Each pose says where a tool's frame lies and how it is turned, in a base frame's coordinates. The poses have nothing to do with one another.
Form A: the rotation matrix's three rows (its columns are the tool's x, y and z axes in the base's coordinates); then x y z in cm. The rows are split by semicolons.
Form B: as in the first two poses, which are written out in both.
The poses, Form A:
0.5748 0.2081 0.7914; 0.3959 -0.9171 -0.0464; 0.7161 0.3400 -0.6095; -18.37 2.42 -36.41
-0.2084 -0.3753 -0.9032; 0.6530 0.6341 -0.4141; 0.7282 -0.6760 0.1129; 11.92 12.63 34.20
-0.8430 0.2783 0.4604; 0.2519 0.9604 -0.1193; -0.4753 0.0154 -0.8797; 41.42 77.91 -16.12
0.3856 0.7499 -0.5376; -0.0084 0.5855 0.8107; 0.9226 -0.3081 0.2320; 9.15 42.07 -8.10
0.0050 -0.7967 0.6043; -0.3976 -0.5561 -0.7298; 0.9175 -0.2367 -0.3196; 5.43 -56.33 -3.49
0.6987 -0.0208 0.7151; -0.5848 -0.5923 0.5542; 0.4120 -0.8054 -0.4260; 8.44 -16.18 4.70
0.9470 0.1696 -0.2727; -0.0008 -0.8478 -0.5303; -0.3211 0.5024 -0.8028; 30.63 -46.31 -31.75
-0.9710 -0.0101 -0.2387; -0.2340 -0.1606 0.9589; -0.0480 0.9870 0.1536; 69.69 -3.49 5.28
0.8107 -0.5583 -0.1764; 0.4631 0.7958 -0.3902; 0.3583 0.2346 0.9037; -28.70 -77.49 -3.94
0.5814 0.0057 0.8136; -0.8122 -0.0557 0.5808; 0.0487 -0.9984 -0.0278; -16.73 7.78 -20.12
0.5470 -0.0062 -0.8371; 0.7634 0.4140 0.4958; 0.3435 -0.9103 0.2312; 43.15 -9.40 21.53
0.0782 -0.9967 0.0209; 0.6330 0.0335 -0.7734; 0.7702 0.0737 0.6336; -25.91 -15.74 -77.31
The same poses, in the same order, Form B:
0.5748 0.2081 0.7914 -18.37; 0.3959 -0.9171 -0.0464 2.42; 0.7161 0.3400 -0.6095 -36.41; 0 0 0 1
-0.2084 -0.3753 -0.9032 11.92; 0.6530 0.6341 -0.4141 12.63; 0.7282 -0.6760 0.1129 34.20; 0 0 0 1
-0.8430 0.2783 0.4604 41.42; 0.2519 0.9604 -0.1193 77.91; -0.4753 0.0154 -0.8797 -16.12; 0 0 0 1
0.3856 0.7499 -0.5376 9.15; -0.0084 0.5855 0.8107 42.07; 0.9226 -0.3081 0.2320 -8.10; 0 0 0 1
0.0050 -0.7967 0.6043 5.43; -0.3976 -0.5561 -0.7298 -56.33; 0.9175 -0.2367 -0.3196 -3.49; 0 0 0 1
0.6987 -0.0208 0.7151 8.44; -0.5848 -0.5923 0.5542 -16.18; 0.4120 -0.8054 -0.4260 4.70; 0 0 0 1
0.9470 0.1696 -0.2727 30.63; -0.0008 -0.8478 -0.5303 -46.31; -0.3211 0.5024 -0.8028 -31.75; 0 0 0 1
-0.9710 -0.0101 -0.2387 69.69; -0.2340 -0.1606 0.9589 -3.49; -0.0480 0.9870 0.1536 5.28; 0 0 0 1
0.8107 -0.5583 -0.1764 -28.70; 0.4631 0.7958 -0.3902 -77.49; 0.3583 0.2346 0.9037 -3.94; 0 0 0 1
0.5814 0.0057 0.8136 -16.73; -0.8122 -0.0557 0.5808 7.78; 0.0487 -0.9984 -0.0278 -20.12; 0 0 0 1
0.5470 -0.0062 -0.8371 43.15; 0.7634 0.4140 0.4958 -9.40; 0.3435 -0.9103 0.2312 21.53; 0 0 0 1
0.0782 -0.9967 0.0209 -25.91; 0.6330 0.0335 -0.7734 -15.74; 0.7702 0.0737 0.6336 -77.31; 0 0 0 1

